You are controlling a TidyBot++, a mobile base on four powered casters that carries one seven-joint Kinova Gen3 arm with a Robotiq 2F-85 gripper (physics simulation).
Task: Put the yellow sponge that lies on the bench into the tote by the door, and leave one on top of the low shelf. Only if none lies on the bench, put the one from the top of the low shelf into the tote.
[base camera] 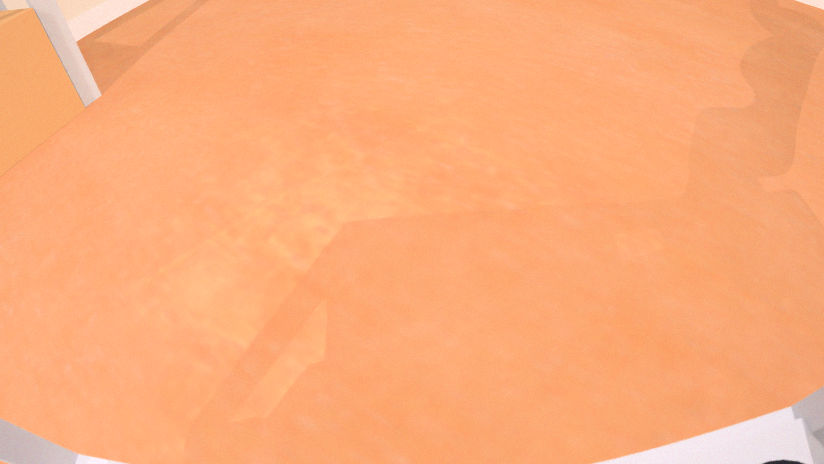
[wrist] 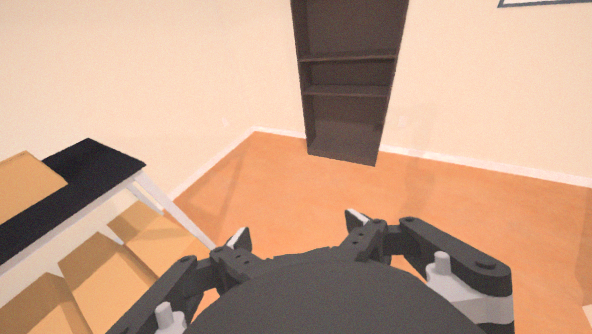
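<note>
My gripper is open, its two fingertips wide apart in the wrist view, with orange floor behind them and no thing between them. A yellow sponge, the tote and the low shelf do not show in the base camera view or the wrist view. A black-topped table with white legs stands at the left in the wrist view, beyond the left finger; the part of its top that shows bears no sponge.
A cardboard box stands on the table, and several boxes lie beneath it. A box and a white leg show at the base camera's upper left. A tall dark bookshelf stands against the back wall.
</note>
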